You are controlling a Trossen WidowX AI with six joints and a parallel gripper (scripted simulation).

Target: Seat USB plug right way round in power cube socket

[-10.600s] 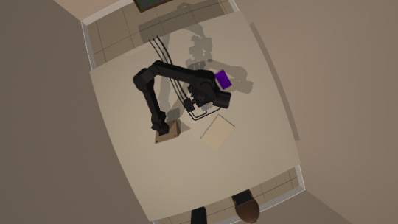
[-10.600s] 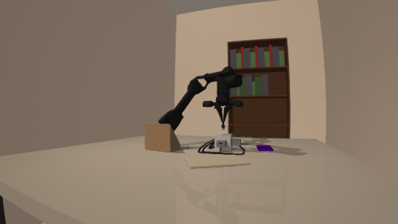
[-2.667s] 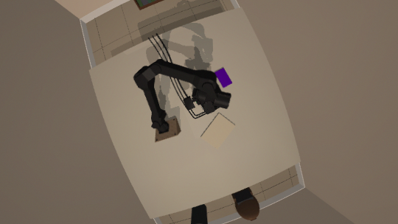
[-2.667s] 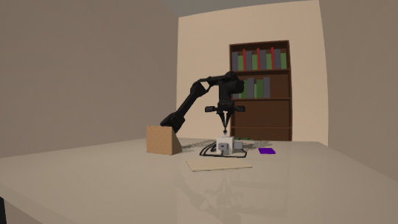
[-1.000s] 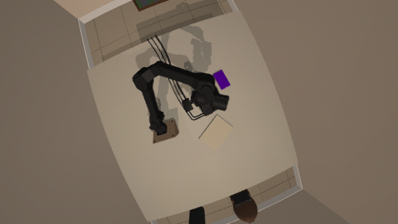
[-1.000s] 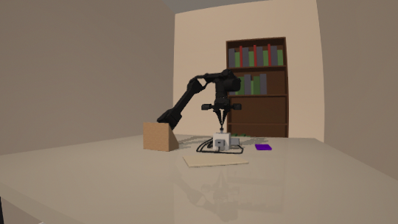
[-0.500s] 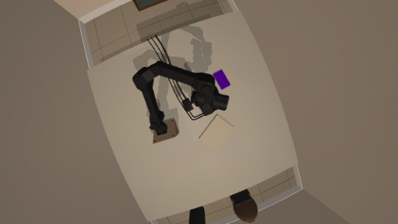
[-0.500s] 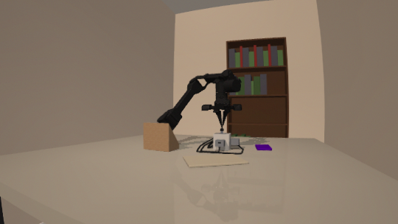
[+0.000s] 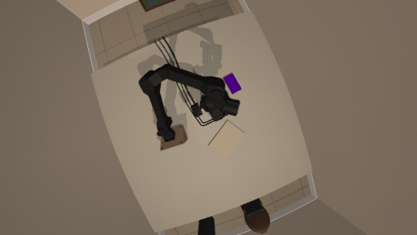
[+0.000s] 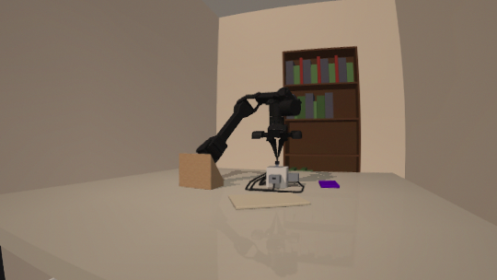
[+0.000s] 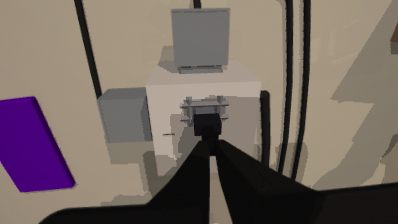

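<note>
Now: gripper tip 20 mm above the black USB plug. From my gripper tip the other things lie so: beige pad (50 mm ahead, 240 mm to the right, 110 mm below); then purple block (190 mm ahead, 100 mm to the left, 110 mm below).
</note>
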